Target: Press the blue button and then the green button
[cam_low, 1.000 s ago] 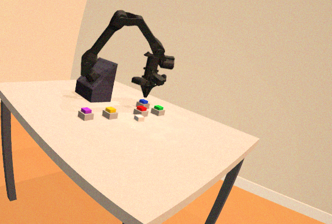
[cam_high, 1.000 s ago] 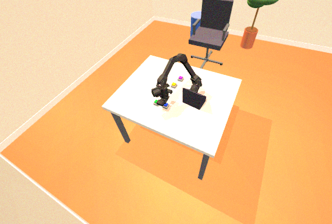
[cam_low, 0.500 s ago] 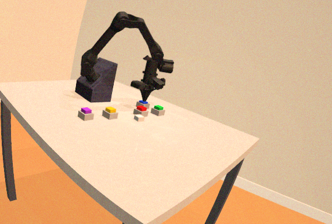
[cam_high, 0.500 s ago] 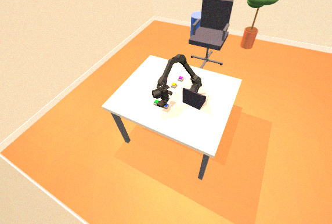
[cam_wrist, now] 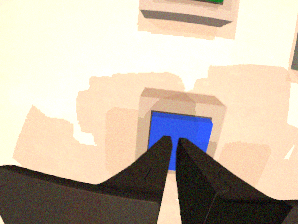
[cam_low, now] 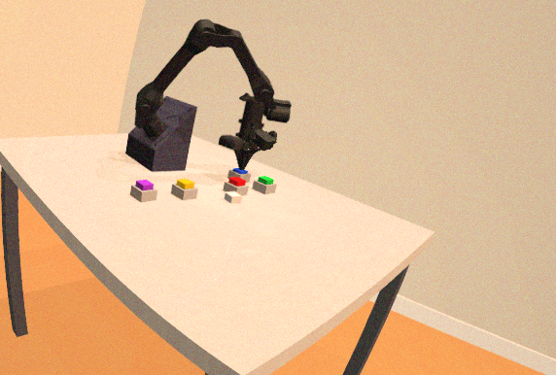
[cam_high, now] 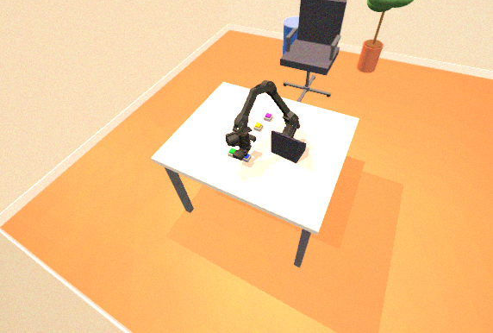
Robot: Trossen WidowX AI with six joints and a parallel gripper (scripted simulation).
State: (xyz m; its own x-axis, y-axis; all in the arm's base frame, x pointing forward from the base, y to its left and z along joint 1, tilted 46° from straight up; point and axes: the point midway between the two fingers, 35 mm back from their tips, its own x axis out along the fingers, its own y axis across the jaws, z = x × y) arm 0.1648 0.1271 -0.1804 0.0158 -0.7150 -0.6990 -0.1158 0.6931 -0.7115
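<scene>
My gripper tip is now right at the blue button. The rest, counted from my gripper tip: green button: 90 mm ahead, 10 mm to the left; then red button: 90 mm to the right, 90 mm ahead; then small white block: 150 mm to the right, 140 mm ahead, 20 mm below.
</scene>
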